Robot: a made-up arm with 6 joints.
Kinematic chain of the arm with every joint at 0, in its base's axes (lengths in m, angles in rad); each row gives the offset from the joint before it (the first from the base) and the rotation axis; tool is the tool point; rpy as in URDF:
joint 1: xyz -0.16 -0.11 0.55 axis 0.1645 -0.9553 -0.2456
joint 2: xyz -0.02 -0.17 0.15 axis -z
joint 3: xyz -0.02 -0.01 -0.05 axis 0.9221 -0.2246 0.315
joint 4: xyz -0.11 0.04 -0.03 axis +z
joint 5: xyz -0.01 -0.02 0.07 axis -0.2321 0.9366 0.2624
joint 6: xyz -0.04 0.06 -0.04 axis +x
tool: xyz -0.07 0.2 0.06 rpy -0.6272 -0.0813 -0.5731
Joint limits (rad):
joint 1: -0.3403..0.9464
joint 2: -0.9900..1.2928
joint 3: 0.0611..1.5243
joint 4: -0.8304..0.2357
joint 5: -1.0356..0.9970
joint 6: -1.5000..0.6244
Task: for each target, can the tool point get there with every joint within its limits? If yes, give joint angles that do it. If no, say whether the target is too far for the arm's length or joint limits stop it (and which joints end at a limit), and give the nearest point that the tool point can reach.
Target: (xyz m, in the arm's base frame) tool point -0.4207 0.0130 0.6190
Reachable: yes | joints 0.5493 0.0815 0.5529 0.1512 -0.7975 -0.6019
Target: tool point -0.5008 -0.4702 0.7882
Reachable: yes | joints 0.0894 -0.6034 1.2672 -0.1748 0.4699 -0.1760
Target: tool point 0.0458 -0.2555 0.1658
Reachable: no: joint limits stop it (at a limit: joint 1, joint 2, joint 3, joint 4) | nearest point -0.0387 -0.1912 0.4334 | short by 0.288 m
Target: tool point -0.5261 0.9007 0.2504
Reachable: no: too far | nearest point -0.3583 0.1426 0.4447 | short by 0.800 m
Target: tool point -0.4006 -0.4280 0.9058
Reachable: yes | joints -0.2078 -0.8024 0.6455 -0.0677 0.6671 0.0486
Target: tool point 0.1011 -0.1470 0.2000
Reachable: no: joint limits stop it (at a limit: joint 1, joint 2, joint 3, joint 4) | nearest point -0.0085 -0.1373 0.4375 | short by 0.262 m
